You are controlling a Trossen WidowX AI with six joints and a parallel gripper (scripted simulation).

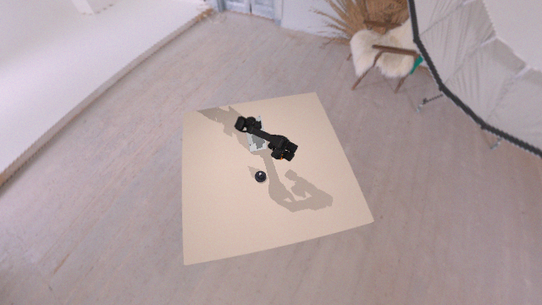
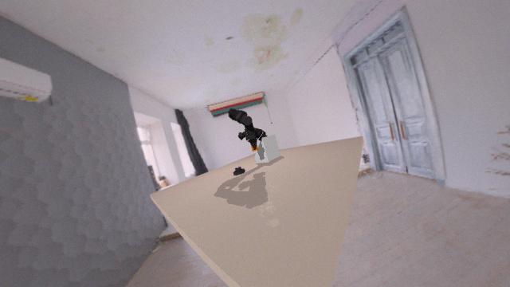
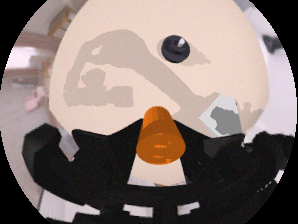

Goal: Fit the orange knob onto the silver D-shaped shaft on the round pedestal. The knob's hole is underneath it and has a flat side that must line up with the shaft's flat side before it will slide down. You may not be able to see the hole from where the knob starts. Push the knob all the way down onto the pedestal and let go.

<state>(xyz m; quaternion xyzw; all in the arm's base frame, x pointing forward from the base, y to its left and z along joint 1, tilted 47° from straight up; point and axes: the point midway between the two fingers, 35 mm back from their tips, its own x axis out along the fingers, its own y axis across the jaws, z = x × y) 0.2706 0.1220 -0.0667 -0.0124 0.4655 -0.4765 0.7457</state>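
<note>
Now: the round pedestal 70 mm ahead of my gripper tip, 150 mm to the right of it and 110 mm below it. Round my gripper tip: orange knob (40 mm above).
</note>
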